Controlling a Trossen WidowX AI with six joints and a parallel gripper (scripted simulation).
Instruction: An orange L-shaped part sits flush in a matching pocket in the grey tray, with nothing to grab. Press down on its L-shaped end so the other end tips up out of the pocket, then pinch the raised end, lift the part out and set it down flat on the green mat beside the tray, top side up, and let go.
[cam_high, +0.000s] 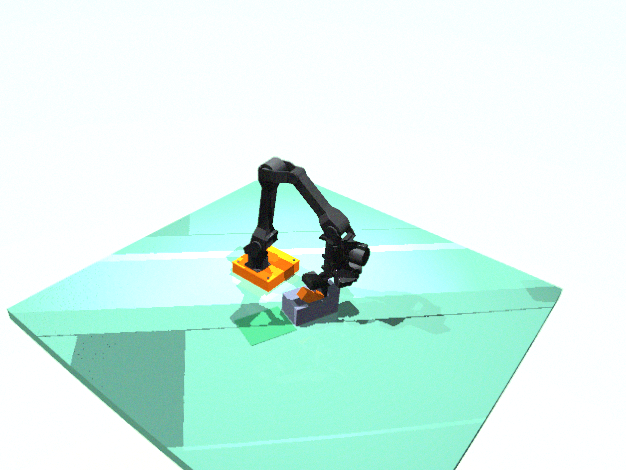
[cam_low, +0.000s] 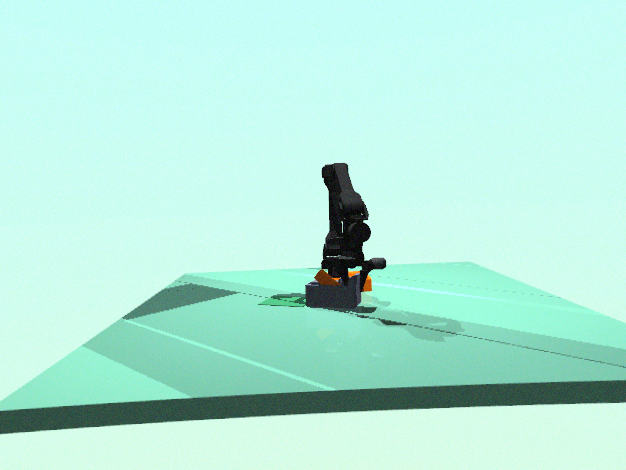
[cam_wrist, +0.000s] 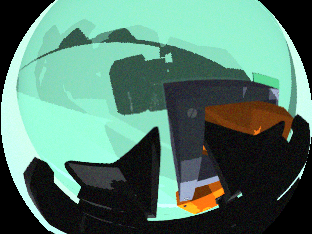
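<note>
My gripper tip is 3 cm past the orange L-shaped part, 5 cm to the left of it and 1 cm below it. Round my gripper tip: green mat (8 cm behind, 21 cm to the right, 6 cm below).
</note>
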